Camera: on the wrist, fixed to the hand. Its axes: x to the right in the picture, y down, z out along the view.
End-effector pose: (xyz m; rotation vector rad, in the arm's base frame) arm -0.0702 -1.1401 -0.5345 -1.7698 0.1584 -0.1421
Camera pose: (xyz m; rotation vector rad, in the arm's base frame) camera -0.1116 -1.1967 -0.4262 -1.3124 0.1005 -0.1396
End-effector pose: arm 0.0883 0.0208 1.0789 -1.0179 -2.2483 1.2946
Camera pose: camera 0.1210 0.0194 1.2037 -0.8352 -1.8325 1.7252
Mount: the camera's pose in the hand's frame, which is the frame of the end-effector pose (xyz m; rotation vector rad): -0.0293 -0.0935 -0.0839 0.4599 -0.0261 0.0042
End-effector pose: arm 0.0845 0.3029 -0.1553 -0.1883 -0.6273 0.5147
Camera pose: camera 0.1524 0.2064 -0.2073 0.2519 -0.5188 0.6522
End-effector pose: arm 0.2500 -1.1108 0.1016 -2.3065 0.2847 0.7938
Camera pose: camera 0.3030 -1.0965 0.2183 -1.8632 0.4135 0.6772
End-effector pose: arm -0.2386 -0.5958 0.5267 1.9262 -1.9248 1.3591
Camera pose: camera -0.1962 -0.5028 0.6054 -1.8597 1.5185 -1.6802
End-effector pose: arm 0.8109 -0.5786 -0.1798 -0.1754 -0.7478 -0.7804
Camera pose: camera 0.7780 -0.6623 -0.2723 0.2275 -0.9312 -0.5849
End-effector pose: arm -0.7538 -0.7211 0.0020 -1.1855 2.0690 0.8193
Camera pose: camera -0.6754 -0.8077 0.0566 -0.9090 2.0871 0.3265
